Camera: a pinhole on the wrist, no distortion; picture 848 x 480 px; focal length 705.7 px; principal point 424.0 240.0 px. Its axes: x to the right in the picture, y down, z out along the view. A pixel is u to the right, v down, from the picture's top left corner.
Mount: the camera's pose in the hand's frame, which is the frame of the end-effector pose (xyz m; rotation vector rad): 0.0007 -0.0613 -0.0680 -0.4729 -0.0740 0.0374
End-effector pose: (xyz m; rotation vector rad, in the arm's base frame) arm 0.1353 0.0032 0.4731 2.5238 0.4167 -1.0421
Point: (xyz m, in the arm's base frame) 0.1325 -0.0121 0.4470
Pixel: 572.3 348.1
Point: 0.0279 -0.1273 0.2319
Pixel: 651.3 49.2
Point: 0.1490 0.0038 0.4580
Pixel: 641.1 431.2
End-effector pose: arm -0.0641 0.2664 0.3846 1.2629 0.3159 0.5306
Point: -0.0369 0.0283 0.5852
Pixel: 311.5 287.8
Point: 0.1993 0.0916 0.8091
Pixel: 671.7 390.4
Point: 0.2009 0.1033 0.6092
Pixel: 723.8 212.3
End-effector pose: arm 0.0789 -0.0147 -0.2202 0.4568 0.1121 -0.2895
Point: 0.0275 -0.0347 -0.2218
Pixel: 93.1 173.3
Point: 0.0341 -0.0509 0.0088
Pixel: 312.2 173.6
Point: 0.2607 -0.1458 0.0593
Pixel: 769.5 108.8
